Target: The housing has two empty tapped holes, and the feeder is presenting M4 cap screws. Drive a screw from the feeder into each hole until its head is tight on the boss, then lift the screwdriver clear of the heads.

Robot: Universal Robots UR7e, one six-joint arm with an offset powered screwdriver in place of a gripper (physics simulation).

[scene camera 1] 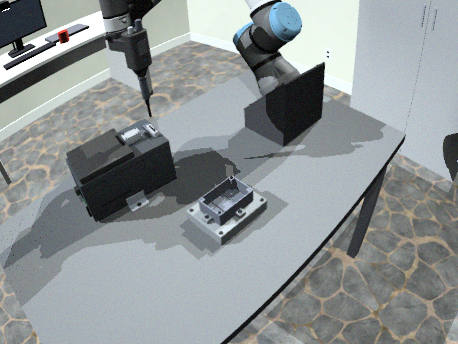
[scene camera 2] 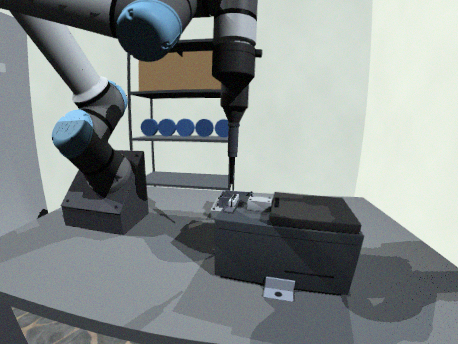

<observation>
In view: a screw feeder (scene camera 2: 251,257) and a light fixture plate (scene camera 1: 256,207).
The screw feeder also shows in scene camera 1 (scene camera 1: 155,170).
</observation>
